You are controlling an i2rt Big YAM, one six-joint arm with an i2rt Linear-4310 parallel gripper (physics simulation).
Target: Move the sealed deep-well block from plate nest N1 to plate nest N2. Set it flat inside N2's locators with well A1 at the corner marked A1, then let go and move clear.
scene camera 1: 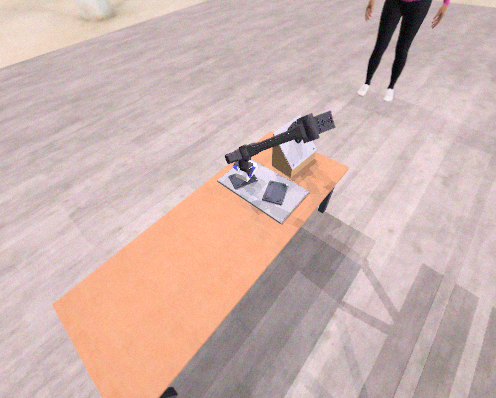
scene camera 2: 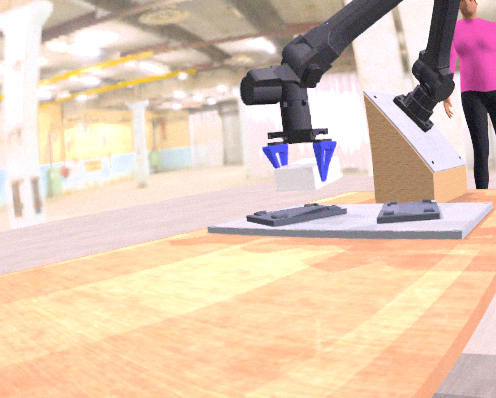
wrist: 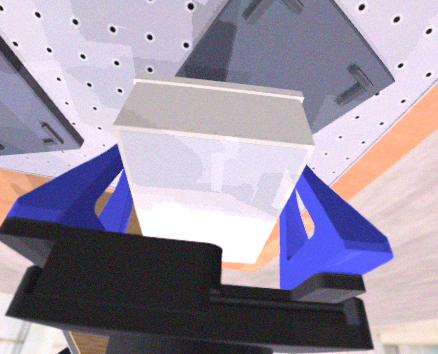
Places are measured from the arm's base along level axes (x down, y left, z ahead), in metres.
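Pixels of known places: gripper, fingertip midpoint: [scene camera 1: 244, 174] [scene camera 2: 303, 182] [wrist: 213, 144]; arm's base, link origin: [scene camera 2: 412, 114].
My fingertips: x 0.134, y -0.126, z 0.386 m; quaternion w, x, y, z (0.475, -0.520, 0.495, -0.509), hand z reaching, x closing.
For each thing: its top centre in the pictures, then the offset to it from my fingertips. Level surfaces: height alone.
- white sealed block, top centre: [wrist: 205, 229] [scene camera 2: 308, 159] [scene camera 1: 246, 167] dx -0.042, dy -0.002, dz -0.027 m
- dark grey nest, top centre: [wrist: 254, 112] [scene camera 2: 296, 208] [scene camera 1: 242, 177] dx +0.051, dy -0.029, dz -0.012 m
- dark nest, top centre: [scene camera 2: 409, 204] [scene camera 1: 275, 190] dx +0.051, dy +0.210, dz -0.036 m
- light perforated plate, top centre: [wrist: 92, 97] [scene camera 2: 362, 214] [scene camera 1: 261, 185] dx +0.068, dy +0.106, dz -0.037 m
- orange table, surface height: dx +0.082 m
The white sealed block [scene camera 1: 245, 176] [scene camera 2: 296, 176] [wrist: 212, 111] is roughly level in the air. My gripper [scene camera 1: 244, 173] [scene camera 2: 303, 173] [wrist: 213, 144] is shut on it, with a blue finger on each side. Below the block, with a gap, is one dark grey nest [scene camera 1: 240, 184] [scene camera 2: 280, 216] [wrist: 305, 60] with raised corner locators. Its edges look slanted to the block's in the wrist view. The other dark nest [scene camera 1: 275, 192] [scene camera 2: 410, 212] [wrist: 25, 110] is empty. The nest labels, the A1 corner mark and well A1 are not readable.
Both nests sit on a light perforated plate [scene camera 1: 296, 200] [scene camera 2: 360, 220] [wrist: 100, 67] on the orange table [scene camera 1: 175, 260] [scene camera 2: 200, 310]. A wooden wedge [scene camera 1: 281, 161] [scene camera 2: 400, 170] carrying the arm's base stands behind the plate. A person [scene camera 1: 400, 40] [scene camera 2: 477, 60] stands beyond the table.
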